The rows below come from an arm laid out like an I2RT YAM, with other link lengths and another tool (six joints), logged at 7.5 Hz.
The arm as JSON. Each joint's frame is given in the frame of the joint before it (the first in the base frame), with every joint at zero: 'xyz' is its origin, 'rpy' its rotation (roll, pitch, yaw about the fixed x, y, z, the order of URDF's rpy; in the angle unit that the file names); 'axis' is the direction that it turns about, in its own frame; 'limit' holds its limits. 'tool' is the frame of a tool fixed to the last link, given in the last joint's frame.
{
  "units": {
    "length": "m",
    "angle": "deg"
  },
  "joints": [
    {
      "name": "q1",
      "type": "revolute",
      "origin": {
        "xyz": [
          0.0,
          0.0,
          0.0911
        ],
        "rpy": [
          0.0,
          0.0,
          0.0
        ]
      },
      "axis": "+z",
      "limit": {
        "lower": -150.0,
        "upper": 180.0
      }
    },
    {
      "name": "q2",
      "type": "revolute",
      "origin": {
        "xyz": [
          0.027,
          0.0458,
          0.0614
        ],
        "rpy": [
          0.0,
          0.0,
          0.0
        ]
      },
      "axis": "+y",
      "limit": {
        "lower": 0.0,
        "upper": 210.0
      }
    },
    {
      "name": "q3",
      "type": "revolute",
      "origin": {
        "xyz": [
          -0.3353,
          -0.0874,
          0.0
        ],
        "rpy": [
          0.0,
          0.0,
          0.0
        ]
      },
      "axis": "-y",
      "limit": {
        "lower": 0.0,
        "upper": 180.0
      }
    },
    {
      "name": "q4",
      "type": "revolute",
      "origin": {
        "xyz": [
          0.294,
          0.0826,
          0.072
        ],
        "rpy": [
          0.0,
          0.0,
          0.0
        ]
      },
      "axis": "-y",
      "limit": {
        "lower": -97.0,
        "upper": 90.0
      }
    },
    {
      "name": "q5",
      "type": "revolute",
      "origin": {
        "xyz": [
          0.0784,
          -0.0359,
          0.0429
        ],
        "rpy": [
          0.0,
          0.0,
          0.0
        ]
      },
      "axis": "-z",
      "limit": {
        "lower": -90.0,
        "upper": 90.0
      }
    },
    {
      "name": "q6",
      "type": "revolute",
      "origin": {
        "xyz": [
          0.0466,
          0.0,
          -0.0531
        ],
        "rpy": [
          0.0,
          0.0,
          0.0
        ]
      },
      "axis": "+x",
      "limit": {
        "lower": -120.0,
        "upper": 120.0
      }
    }
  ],
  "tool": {
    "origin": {
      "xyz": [
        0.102,
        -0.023,
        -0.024
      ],
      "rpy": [
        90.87,
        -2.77,
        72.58
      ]
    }
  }
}
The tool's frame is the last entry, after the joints.
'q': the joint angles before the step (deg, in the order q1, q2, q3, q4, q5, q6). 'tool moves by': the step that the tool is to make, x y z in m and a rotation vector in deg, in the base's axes. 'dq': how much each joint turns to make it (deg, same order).
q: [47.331 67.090 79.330 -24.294 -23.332 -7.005]
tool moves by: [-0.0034 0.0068 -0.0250 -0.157 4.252 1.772]
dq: [0.008 -0.042 -3.654 1.776 -2.397 2.799]
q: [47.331 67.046 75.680 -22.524 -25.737 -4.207]
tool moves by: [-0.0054 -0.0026 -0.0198 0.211 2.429 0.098]
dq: [0.011 -1.637 -4.305 2.079 -0.557 2.058]
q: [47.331 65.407 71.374 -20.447 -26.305 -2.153]
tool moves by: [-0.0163 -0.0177 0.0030 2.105 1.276 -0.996]
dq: [-0.004 -4.434 -2.657 0.146 0.412 2.819]
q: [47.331 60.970 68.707 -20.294 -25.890 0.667]
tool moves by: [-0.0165 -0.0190 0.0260 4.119 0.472 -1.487]
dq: [0.011 -4.001 0.874 -0.568 0.907 3.718]
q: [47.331 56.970 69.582 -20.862 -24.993 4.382]
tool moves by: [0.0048 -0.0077 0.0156 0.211 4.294 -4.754]
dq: [0.002 1.295 5.031 -4.808 4.198 4.328]
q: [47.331 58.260 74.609 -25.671 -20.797 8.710]
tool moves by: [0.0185 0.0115 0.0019 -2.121 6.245 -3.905]
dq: [0.125 5.637 6.499 -5.300 3.317 4.129]
